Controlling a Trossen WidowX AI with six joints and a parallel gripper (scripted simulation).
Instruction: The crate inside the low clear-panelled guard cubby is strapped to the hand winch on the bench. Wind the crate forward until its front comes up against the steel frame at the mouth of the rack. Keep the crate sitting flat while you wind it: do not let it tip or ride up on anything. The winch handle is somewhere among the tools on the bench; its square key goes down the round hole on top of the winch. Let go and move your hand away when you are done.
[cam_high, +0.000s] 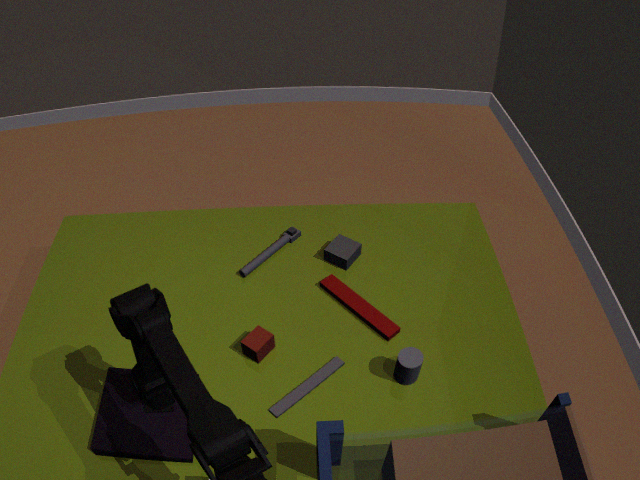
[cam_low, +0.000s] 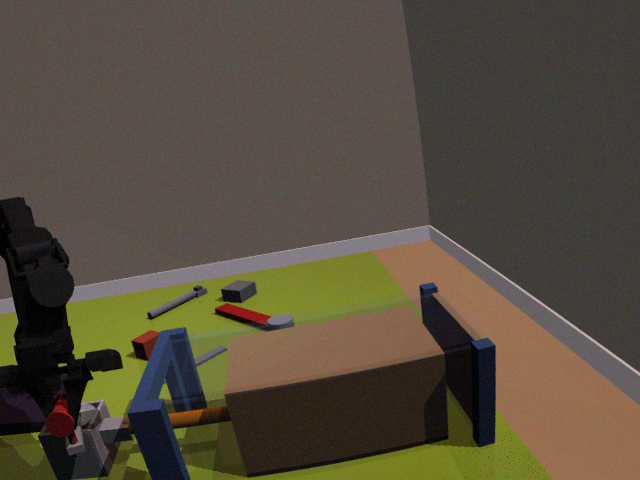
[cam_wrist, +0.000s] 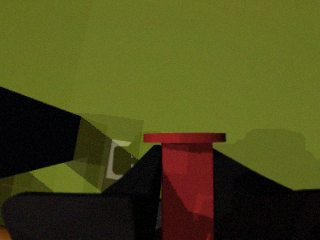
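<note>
Right now the red crank grip is 2 cm to the left of my gripper tip. The rest, counted from my gripper tip: winch handle (5 cm to the left, 3 cm below, 1 cm behind); blue steel frame (13 cm ahead, 9 cm to the left, 3 cm below); grey winch (11 cm to the left, 10 cm below, 4 cm behind).
</note>
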